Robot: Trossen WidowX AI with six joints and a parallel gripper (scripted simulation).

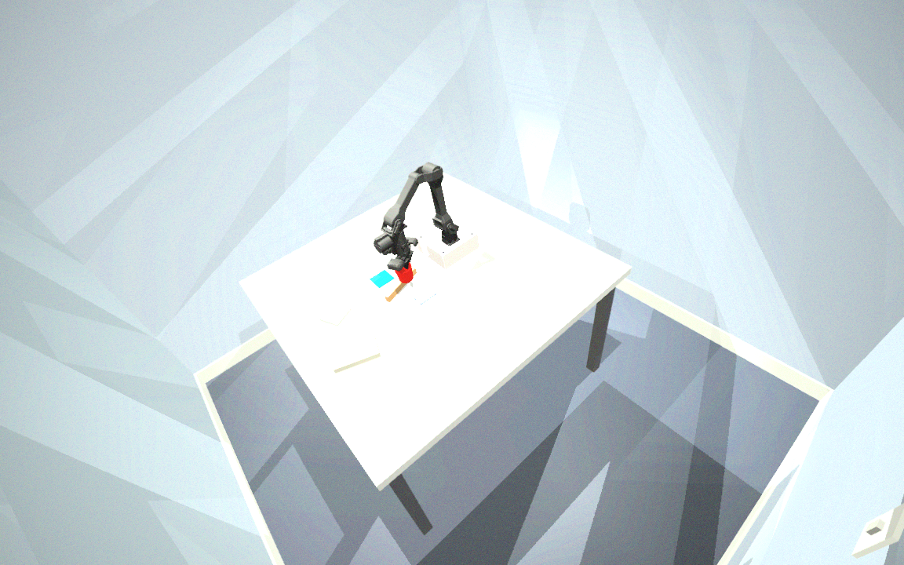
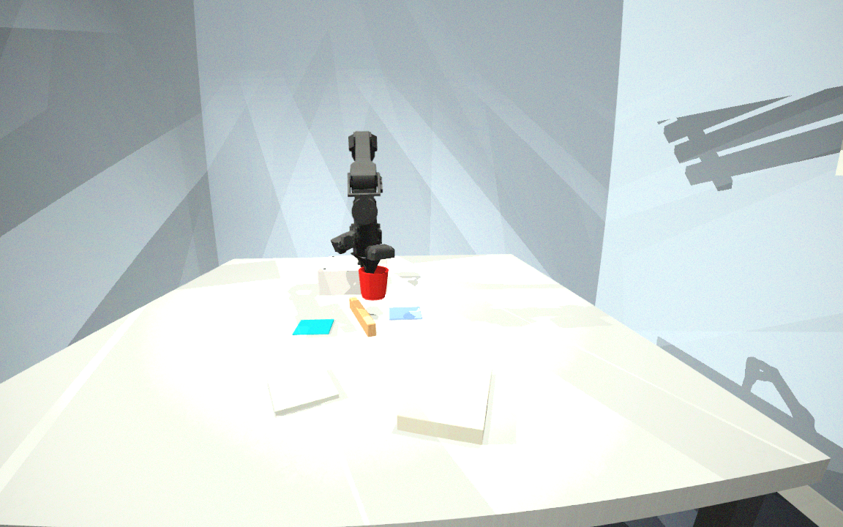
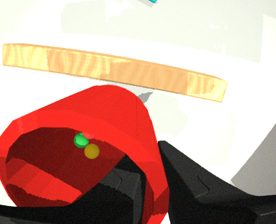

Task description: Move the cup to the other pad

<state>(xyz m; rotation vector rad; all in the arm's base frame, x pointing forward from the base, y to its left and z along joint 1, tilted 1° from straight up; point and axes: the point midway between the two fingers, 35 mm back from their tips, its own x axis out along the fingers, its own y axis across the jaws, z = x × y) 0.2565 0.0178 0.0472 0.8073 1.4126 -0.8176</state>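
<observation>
My gripper tip is now 40 mm short of the green marble, 30 mm to the right of it and 20 mm above it. Round my gripper tip: red cup 30 mm ahead, 10 mm to the left; then wooden bar 40 mm ahead, 20 mm to the right, 90 mm below; then yellow marble 30 mm ahead, 40 mm to the left, 20 mm below.
</observation>
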